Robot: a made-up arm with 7 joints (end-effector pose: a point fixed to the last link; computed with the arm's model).
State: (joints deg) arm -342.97 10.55 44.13 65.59 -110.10 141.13 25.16
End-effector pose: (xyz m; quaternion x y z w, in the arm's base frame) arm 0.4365 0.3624 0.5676 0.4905 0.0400 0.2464 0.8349
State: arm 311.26 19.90 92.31 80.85 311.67 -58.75 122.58
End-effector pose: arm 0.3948 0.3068 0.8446 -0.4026 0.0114 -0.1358 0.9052
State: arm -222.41 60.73 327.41 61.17 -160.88 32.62 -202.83
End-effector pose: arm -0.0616 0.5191 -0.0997 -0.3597 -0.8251 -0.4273 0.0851
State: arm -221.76 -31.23 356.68 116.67 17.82 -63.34 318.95
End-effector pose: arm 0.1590 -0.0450 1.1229 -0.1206 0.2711 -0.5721 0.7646
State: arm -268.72 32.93 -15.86 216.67 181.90 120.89 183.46
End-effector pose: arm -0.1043 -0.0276 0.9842 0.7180 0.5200 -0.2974 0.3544
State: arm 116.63 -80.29 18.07 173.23 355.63 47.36 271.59
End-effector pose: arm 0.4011 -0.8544 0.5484 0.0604 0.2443 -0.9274 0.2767
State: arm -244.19 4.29 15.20 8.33 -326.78 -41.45 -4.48
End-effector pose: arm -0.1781 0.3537 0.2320 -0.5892 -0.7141 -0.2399 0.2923
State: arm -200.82 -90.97 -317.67 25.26 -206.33 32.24 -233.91
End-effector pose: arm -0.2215 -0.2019 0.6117 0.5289 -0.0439 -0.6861 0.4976
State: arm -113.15 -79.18 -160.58 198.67 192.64 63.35 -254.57
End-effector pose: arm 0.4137 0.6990 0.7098 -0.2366 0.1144 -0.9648 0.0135
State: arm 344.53 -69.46 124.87 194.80 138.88 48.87 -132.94
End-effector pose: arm -0.8416 0.0584 0.7090 0.5527 -0.3268 -0.1677 0.7480
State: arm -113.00 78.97 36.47 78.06 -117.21 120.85 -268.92
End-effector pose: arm -0.0333 -0.5791 -0.1369 0.4561 -0.5494 -0.3759 0.5906
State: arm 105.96 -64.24 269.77 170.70 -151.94 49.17 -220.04
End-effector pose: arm 0.2949 -0.8406 0.7140 -0.0714 -0.7004 0.6949 0.1466
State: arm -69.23 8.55 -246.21 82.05 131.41 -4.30 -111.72
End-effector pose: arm 0.5303 0.3314 0.6305 -0.7462 -0.1005 -0.5397 0.3766
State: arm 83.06 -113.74 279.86 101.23 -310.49 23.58 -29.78
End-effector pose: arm 0.5606 -0.6584 0.1279 -0.1460 0.5017 -0.4348 0.7334
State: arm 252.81 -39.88 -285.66 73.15 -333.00 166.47 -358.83
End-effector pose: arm 0.3882 0.0191 0.5167 -0.6952 0.3219 0.6279 0.1372
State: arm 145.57 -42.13 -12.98 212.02 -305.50 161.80 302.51
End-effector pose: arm 0.3088 -0.3836 0.7317 0.4277 -0.5882 -0.6205 0.2933
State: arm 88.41 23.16 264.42 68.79 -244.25 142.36 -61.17
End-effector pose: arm 0.5095 0.2438 0.6221 -0.4430 -0.4222 -0.1098 0.7832
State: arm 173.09 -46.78 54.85 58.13 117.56 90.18 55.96
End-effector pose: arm -0.0755 -0.5722 0.6402 0.1255 0.7501 -0.4445 0.4733
